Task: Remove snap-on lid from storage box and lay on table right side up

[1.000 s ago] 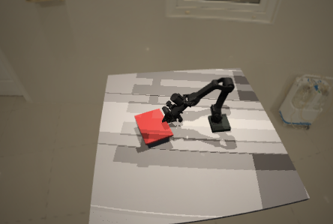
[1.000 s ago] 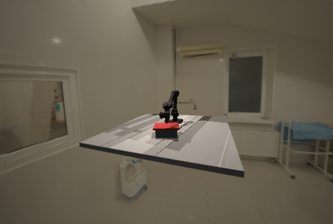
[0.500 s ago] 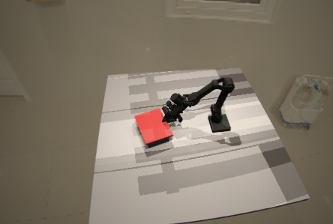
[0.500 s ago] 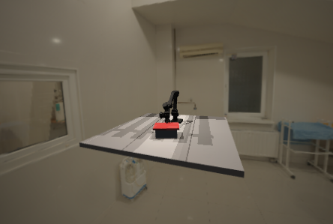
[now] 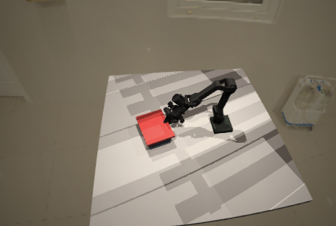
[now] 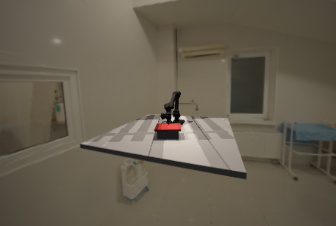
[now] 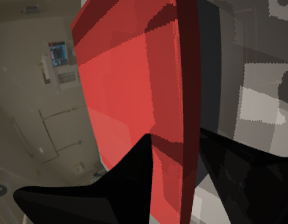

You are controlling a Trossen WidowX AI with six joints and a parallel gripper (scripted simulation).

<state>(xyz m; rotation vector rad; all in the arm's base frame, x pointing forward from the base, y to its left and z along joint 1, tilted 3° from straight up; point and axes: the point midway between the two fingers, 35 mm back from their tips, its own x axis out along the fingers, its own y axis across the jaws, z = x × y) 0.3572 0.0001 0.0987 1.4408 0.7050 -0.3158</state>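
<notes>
Right now my gripper tip is 7 cm short of the lid, 2 cm to the right of it and 1 cm below it. From my gripper tip the other things lie so: storage box: 7 cm ahead, 2 cm to the left, 4 cm below.
</notes>
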